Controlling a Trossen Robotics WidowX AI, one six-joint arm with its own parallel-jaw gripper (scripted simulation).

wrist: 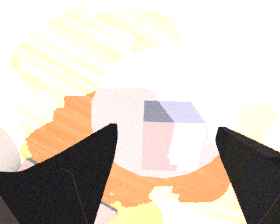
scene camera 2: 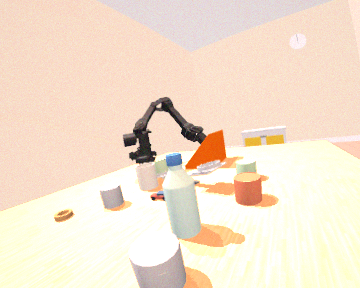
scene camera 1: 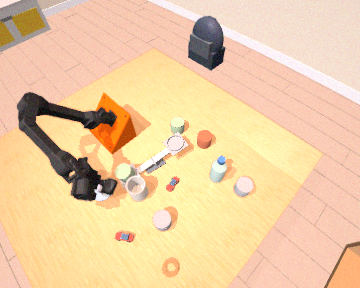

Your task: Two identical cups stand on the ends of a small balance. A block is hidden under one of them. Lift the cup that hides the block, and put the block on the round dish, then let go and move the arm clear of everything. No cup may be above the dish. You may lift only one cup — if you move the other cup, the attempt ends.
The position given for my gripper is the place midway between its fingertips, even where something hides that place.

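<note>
Open and holding nothing, that is my gripper (wrist: 167, 131). I can see a round white dish (wrist: 165, 73), and there is a bottle (scene camera 2: 179, 190) as well, though in the wrist view the bottle is out of frame.
</note>
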